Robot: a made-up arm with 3 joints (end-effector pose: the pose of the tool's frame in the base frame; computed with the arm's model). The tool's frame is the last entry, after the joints. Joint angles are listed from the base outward.
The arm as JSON. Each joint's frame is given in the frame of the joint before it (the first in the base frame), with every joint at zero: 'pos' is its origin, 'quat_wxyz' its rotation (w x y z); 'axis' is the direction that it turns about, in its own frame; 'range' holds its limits. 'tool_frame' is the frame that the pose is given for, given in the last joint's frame.
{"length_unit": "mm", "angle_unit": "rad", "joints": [
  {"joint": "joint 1", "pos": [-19.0, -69.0, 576.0], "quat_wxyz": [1.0, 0.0, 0.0, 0.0], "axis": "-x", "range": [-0.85, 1.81]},
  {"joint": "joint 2", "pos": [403.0, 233.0, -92.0], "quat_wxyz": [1.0, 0.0, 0.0, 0.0], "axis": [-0.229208, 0.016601, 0.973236], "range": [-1.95, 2.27]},
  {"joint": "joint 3", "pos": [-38.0, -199.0, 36.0], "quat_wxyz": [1.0, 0.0, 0.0, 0.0], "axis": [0.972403, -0.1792, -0.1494], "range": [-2.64, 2.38]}
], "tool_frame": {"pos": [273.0, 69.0, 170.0], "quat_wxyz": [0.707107, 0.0, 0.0, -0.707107]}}
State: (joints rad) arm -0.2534 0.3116 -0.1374
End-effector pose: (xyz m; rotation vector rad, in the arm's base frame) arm 0.6401 0.1184 0.7269 0.0558 0.0095 -1.2493
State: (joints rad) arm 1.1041 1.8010 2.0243
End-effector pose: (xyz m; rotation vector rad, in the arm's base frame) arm 0.8069 0.1276 0.1382 -0.7853 1.2869 -1.2509
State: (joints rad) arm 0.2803 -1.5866 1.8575
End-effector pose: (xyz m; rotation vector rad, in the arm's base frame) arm -0.0780 -0.0412 0.3746 -2.5231 0.3817 1.4716
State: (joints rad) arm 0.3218 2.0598 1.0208
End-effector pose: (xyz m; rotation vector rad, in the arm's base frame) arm 0.5528 0.5432 0.4744 -0.6035 0.7398 0.0229
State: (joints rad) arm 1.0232 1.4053 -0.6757
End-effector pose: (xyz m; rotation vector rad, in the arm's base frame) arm 0.4425 0.1363 0.1436 -1.3738 -0.7890 0.4164
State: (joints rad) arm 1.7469 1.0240 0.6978
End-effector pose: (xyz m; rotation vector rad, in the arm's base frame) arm 0.7169 0.0387 0.2473 -1.4823 -0.2538 -0.8853
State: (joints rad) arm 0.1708 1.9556 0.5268
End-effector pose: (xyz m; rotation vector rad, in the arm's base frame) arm 0.4745 0.5175 0.5809 -0.4387 0.2732 0.1824
